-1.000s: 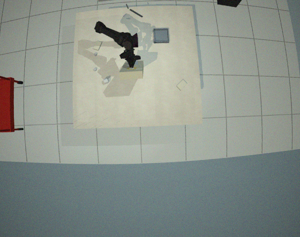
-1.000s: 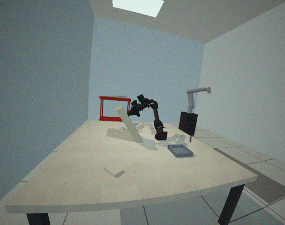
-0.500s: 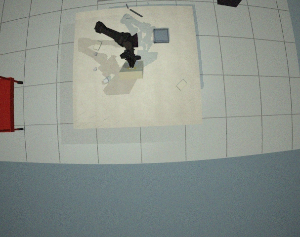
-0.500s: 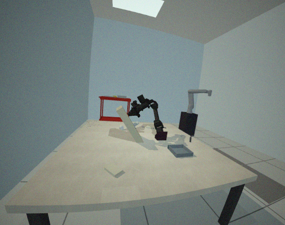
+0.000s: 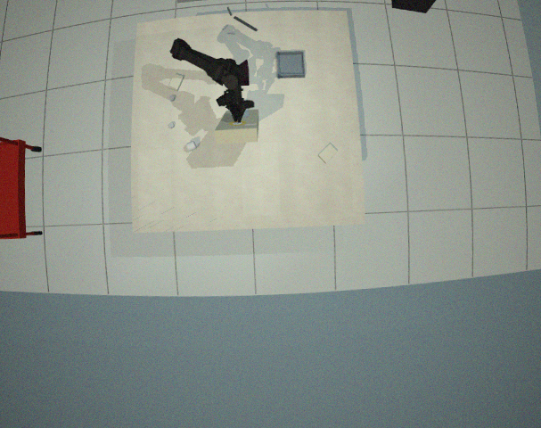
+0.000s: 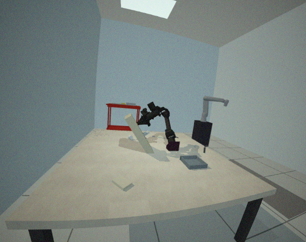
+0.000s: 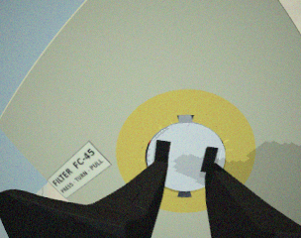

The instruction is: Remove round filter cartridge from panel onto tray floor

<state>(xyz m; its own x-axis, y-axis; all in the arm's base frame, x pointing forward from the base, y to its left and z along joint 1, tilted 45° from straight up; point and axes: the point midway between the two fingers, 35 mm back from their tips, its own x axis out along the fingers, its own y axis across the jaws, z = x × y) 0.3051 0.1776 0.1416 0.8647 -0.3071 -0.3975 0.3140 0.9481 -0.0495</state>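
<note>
The filter cartridge lies 2 cm ahead of my gripper tip and 1 cm below it. From my gripper tip the other things lie so: service panel 8 cm below, 3 cm behind; grey tray 44 cm behind, 25 cm to the left, 22 cm below.
</note>
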